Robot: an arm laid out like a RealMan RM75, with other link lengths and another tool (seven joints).
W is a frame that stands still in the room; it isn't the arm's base.
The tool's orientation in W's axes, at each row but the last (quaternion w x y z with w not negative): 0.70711 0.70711 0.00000 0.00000; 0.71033 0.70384 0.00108 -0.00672; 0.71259 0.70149 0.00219 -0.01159; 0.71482 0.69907 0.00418 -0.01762; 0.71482 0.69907 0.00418 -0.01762; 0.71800 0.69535 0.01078 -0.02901; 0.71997 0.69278 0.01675 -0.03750; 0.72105 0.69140 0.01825 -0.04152; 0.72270 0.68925 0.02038 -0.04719; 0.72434 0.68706 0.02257 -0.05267; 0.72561 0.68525 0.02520 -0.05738; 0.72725 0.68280 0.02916 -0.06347
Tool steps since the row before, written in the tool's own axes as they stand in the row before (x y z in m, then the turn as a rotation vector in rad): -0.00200 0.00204 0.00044 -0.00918 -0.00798 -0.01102; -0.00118 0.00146 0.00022 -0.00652 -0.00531 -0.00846; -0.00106 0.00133 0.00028 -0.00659 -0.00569 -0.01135; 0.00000 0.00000 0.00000 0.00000 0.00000 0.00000; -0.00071 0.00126 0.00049 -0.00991 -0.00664 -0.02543; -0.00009 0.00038 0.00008 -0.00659 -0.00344 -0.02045; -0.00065 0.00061 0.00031 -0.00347 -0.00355 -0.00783; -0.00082 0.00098 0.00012 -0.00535 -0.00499 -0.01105; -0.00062 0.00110 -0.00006 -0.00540 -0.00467 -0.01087; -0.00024 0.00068 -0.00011 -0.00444 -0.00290 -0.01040; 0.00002 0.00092 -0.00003 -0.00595 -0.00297 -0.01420; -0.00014 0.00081 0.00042 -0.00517 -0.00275 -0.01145
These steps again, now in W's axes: -0.00200 -0.00044 0.00204 -0.00918 0.01102 -0.00798; -0.00117 -0.00020 0.00147 -0.00651 0.00846 -0.00532; -0.00104 -0.00024 0.00135 -0.00655 0.01135 -0.00574; 0.00000 0.00000 0.00000 0.00000 0.00000 0.00000; -0.00068 -0.00045 0.00129 -0.00964 0.02546 -0.00691; -0.00007 -0.00007 0.00039 -0.00626 0.02050 -0.00373; -0.00061 -0.00027 0.00067 -0.00351 0.00780 -0.00358; -0.00074 -0.00005 0.00105 -0.00541 0.01102 -0.00500; -0.00051 0.00013 0.00115 -0.00543 0.01085 -0.00467; -0.00016 0.00015 0.00069 -0.00431 0.01043 -0.00298; 0.00013 0.00008 0.00091 -0.00566 0.01429 -0.00311; -0.00005 -0.00036 0.00085 -0.00498 0.01152 -0.00281
